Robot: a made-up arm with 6 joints.
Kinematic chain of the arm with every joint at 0, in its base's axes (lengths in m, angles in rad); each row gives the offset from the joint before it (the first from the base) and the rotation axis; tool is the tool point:
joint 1: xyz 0 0 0.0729 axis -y
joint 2: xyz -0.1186 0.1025 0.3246 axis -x
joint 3: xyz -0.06 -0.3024 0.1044 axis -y
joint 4: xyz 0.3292 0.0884 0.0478 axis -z
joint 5: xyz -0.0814 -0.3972 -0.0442 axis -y
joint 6: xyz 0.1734 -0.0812 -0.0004 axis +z
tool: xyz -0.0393 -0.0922 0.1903
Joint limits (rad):
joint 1: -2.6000..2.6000
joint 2: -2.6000..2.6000
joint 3: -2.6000..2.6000
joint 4: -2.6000..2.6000
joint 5: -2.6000..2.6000
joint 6: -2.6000..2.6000
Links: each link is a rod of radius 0.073 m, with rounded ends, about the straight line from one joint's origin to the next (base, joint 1, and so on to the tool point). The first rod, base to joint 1, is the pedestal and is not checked.
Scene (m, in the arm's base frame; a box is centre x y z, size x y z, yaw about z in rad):
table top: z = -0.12
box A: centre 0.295 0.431 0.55 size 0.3 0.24 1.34 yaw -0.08
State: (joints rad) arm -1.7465 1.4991 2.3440 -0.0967 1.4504 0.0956
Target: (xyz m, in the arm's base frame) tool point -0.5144 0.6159 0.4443
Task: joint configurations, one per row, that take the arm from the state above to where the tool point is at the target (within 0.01 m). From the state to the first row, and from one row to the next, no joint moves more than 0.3 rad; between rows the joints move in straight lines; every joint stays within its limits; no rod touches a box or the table.
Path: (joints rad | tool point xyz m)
1: -1.5985 1.2504 2.3679 0.0714 1.5007 -0.0584 | 1.0619 -0.1188 0.3435
2: -1.4505 1.0017 2.3918 0.2396 1.5510 -0.2124 | 0.8612 -0.2968 0.3933
3: -1.3025 0.7531 2.4157 0.4077 1.6013 -0.3664 | 0.6326 -0.3874 0.3926
4: -1.1545 0.5044 2.4395 0.5759 1.6516 -0.5204 | 0.4234 -0.3891 0.3479
5: -0.9181 0.3382 2.4930 0.8032 1.7059 -0.2699 | 0.2556 -0.3135 0.2901
6: -0.6816 0.1720 2.5465 1.0306 1.7603 -0.0193 | 0.1569 -0.1754 0.2292
7: -0.4452 0.0058 2.6000 1.2580 1.8147 0.2312 | 0.1053 -0.0013 0.2158
8: -0.3377 0.0784 2.5229 1.5264 1.8299 0.3313 | 0.0287 0.1588 0.2513
9: -0.2302 0.1511 2.4457 1.7948 1.8451 0.4313 | -0.0811 0.3043 0.2947
10: -0.1227 0.2237 2.3686 2.0632 1.8603 0.5314 | -0.2148 0.4303 0.3427
11: -0.0152 0.2963 2.2915 2.3316 1.8754 0.6315 | -0.3624 0.5343 0.3930
12: 0.0923 0.3689 2.2144 2.6000 1.8906 0.7315 | -0.5144 0.6159 0.4443

